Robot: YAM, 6 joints.
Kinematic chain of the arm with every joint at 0, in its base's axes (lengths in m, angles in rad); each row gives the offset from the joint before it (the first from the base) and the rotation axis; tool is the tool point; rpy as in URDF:
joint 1: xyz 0 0 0.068 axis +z
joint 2: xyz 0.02 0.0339 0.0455 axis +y
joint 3: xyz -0.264 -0.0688 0 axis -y
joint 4: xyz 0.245 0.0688 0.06 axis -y
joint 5: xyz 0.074 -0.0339 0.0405 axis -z
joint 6: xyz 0.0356 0 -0.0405 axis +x
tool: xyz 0 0 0 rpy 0 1.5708 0
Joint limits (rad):
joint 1: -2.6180..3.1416
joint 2: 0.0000..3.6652
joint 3: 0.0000..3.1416
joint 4: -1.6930..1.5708
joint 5: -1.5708..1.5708
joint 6: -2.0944..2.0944
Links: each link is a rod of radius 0.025 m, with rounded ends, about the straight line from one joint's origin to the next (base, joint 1, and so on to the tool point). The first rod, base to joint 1, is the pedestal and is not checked.
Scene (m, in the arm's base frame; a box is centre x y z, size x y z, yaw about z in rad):
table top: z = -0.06
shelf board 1: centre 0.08 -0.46 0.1 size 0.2 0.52 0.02 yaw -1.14
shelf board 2: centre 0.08 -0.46 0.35 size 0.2 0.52 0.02 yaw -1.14
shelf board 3: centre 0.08 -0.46 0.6 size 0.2 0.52 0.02 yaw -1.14
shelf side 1: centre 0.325 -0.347 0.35 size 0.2 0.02 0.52 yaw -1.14
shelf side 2: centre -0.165 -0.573 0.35 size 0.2 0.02 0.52 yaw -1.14
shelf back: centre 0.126 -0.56 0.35 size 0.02 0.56 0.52 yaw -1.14
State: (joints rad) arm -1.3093 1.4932 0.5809 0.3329 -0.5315 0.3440
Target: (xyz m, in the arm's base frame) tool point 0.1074 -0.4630 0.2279
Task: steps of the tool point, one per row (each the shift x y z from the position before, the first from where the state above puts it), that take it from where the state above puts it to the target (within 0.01 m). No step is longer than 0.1 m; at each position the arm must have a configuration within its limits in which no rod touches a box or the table.
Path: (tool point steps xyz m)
1: 0.0094 -0.0684 0.0287
2: 0.0054 -0.0649 0.0219
3: 0.0016 -0.0595 0.0150

